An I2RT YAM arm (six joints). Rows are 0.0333 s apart.
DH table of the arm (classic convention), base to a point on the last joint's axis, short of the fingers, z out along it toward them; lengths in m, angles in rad. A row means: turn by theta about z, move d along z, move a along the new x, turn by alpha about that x. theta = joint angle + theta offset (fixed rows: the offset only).
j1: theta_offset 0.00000; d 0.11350; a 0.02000; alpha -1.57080
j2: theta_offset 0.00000; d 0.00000; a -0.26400; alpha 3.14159
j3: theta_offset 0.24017; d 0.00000; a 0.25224; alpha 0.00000
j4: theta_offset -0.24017; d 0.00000; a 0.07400; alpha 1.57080
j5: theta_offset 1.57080; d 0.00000; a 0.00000; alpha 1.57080
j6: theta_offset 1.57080; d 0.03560; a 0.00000; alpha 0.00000
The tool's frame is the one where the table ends.
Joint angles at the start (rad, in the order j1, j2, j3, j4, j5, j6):
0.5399, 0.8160, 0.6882, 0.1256, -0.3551, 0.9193
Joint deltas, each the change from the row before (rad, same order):
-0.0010, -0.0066, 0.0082, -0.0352, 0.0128, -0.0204
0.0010, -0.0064, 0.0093, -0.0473, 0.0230, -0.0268
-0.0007, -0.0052, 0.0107, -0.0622, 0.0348, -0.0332
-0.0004, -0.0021, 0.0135, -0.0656, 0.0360, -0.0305
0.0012, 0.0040, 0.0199, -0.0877, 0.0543, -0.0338
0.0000, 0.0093, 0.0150, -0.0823, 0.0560, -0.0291
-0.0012, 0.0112, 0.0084, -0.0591, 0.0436, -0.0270
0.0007, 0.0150, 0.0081, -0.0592, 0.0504, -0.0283
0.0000, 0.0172, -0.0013, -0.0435, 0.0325, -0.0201
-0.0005, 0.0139, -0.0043, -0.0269, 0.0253, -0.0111
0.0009, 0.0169, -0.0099, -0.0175, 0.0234, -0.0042
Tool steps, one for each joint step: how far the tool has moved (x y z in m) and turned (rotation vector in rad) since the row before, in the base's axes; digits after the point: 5 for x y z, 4 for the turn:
-0.00103, -0.00134, 0.00031, -0.0235, 0.0016, -0.0136
-0.00110, -0.00133, -0.00066, -0.0342, 0.0062, -0.0210
-0.00070, -0.00195, -0.00200, -0.0481, 0.0136, -0.0329
-0.00052, -0.00184, -0.00192, -0.0505, 0.0187, -0.0324
-0.00002, -0.00194, -0.00307, -0.0695, 0.0334, -0.0461
0.00072, -0.00186, -0.00504, -0.0731, 0.0399, -0.0467
0.00114, -0.00138, -0.00513, -0.0641, 0.0301, -0.0338
0.00135, -0.00112, -0.00576, -0.0719, 0.0317, -0.0350
0.00166, -0.00036, -0.00768, -0.0594, 0.0361, -0.0203
0.00144, -0.00030, -0.00645, -0.0421, 0.0274, -0.0171
0.00185, 0.00034, -0.00795, -0.0365, 0.0299, -0.0168

